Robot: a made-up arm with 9 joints. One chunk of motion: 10 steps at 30 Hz.
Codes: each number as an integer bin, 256 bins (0 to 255) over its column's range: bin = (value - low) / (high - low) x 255, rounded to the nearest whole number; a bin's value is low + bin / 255 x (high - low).
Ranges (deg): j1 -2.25..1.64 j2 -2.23..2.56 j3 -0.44..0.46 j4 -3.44..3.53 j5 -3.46..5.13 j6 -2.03..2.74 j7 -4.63..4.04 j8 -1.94..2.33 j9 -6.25..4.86
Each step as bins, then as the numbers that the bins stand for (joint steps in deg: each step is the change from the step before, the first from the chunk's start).
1 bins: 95 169 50 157 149 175 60 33 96
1 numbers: -0.801 0.945 -0.264 0.851 1.559 1.244 -2.590 -1.387 -2.067
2 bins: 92 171 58 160 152 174 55 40 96
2 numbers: -0.847 0.982 -0.235 0.933 1.660 1.225 -2.760 -1.270 -2.067
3 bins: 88 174 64 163 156 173 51 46 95
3 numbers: -0.908 1.038 -0.214 1.015 1.795 1.206 -2.896 -1.170 -2.111
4 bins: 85 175 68 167 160 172 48 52 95
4 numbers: -0.953 1.057 -0.200 1.125 1.930 1.187 -2.998 -1.069 -2.111
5 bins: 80 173 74 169 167 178 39 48 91
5 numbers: -1.030 1.020 -0.179 1.179 2.166 1.300 -3.304 -1.136 -2.285
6 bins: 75 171 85 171 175 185 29 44 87
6 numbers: -1.106 0.982 -0.140 1.234 2.435 1.431 -3.644 -1.203 -2.460
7 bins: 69 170 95 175 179 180 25 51 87
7 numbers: -1.197 0.963 -0.105 1.343 2.570 1.337 -3.780 -1.086 -2.460
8 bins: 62 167 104 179 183 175 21 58 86
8 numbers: -1.304 0.907 -0.073 1.453 2.705 1.244 -3.916 -0.969 -2.503
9 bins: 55 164 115 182 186 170 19 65 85
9 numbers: -1.411 0.851 -0.034 1.535 2.806 1.150 -3.984 -0.852 -2.547
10 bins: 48 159 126 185 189 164 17 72 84
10 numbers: -1.518 0.757 0.005 1.617 2.907 1.038 -4.052 -0.734 -2.590
